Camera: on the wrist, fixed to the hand. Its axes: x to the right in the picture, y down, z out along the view.
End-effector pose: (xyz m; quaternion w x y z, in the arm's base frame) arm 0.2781 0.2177 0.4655 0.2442 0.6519 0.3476 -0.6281
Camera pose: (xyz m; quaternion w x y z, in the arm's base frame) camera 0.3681 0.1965 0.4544 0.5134 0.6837 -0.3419 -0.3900
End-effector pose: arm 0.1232 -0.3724 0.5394 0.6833 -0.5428 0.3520 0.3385
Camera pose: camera 0.0508 -0.3974 0.4864 0.3732 0.0178 0.6212 0.6888
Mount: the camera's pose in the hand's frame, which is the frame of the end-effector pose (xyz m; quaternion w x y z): 0.0051 0.0833 -0.0414 0.6972 0.1826 -0.0868 0.6878
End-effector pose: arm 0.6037 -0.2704 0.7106 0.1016 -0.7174 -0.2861 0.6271
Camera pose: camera 0.6672 -0.3268 0.6723 0.2543 0.6239 -0.3996 -0.6216
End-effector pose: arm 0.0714 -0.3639 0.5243 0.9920 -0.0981 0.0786 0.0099
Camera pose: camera 0.0671 -0.2903 0.4673 0.7095 0.1677 0.0380 0.6834
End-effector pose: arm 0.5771 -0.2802 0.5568 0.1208 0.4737 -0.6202 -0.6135
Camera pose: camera 0.5681 -0.3275 0.6366 0.3658 -0.1275 -0.8807 -0.2725
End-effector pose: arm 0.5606 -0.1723 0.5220 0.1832 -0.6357 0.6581 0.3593
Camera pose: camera 0.4882 -0.2107 0.5664 0.0538 0.0741 0.9458 0.3115
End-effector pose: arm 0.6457 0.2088 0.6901 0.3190 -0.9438 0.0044 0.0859
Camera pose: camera 0.6521 0.1177 0.6715 0.3361 -0.5893 0.6402 0.3604
